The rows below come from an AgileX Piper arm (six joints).
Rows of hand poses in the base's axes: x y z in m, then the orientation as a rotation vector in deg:
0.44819, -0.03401, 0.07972, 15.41, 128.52, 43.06
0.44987, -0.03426, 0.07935, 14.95, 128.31, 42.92
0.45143, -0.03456, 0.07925, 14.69, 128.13, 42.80
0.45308, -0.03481, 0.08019, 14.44, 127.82, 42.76
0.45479, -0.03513, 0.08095, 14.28, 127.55, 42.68
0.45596, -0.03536, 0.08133, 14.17, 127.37, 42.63
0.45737, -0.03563, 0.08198, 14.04, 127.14, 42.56
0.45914, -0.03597, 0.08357, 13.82, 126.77, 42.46
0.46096, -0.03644, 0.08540, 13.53, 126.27, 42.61
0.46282, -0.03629, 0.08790, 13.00, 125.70, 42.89
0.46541, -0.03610, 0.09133, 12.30, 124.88, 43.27
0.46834, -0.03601, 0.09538, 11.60, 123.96, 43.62
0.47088, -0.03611, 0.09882, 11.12, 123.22, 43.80
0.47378, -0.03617, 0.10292, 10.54, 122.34, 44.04
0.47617, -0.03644, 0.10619, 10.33, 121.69, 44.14
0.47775, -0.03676, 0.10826, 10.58, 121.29, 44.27
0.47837, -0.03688, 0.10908, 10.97, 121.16, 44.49
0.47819, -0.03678, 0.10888, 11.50, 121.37, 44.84
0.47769, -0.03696, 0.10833, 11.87, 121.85, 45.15
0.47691, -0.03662, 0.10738, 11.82, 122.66, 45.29
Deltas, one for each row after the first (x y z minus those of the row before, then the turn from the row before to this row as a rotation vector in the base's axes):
0.00168, -0.00025, -0.00037, -0.20, -0.35, 0.19
0.00156, -0.00030, -0.00010, -0.14, -0.26, 0.08
0.00165, -0.00025, 0.00094, -0.06, -0.37, 0.06
0.00171, -0.00032, 0.00076, -0.06, -0.31, 0.00
0.00117, -0.00023, 0.00038, -0.04, -0.21, 0.00
0.00141, -0.00027, 0.00065, -0.05, -0.26, -0.01
0.00177, -0.00034, 0.00159, -0.08, -0.42, 0.00
0.00182, -0.00047, 0.00183, 0.10, -0.53, 0.11
0.00186, 0.00015, 0.00250, 0.12, -0.64, 0.30
0.00259, 0.00019, 0.00343, 0.18, -0.91, 0.38
0.00293, 0.00009, 0.00405, 0.18, -1.00, 0.35
0.00254, -0.00010, 0.00344, 0.10, -0.80, 0.19
0.00290, -0.00006, 0.00410, 0.14, -0.94, 0.24
0.00239, -0.00027, 0.00327, 0.13, -0.64, 0.01
0.00158, -0.00032, 0.00207, 0.26, -0.27, -0.22
0.00062, -0.00012, 0.00082, 0.31, 0.03, -0.20
-0.00018, 0.00010, -0.00020, 0.39, 0.41, -0.14
-0.00050, -0.00018, -0.00055, 0.25, 0.60, 0.02
-0.00078, 0.00034, -0.00095, -0.08, 0.75, 0.32

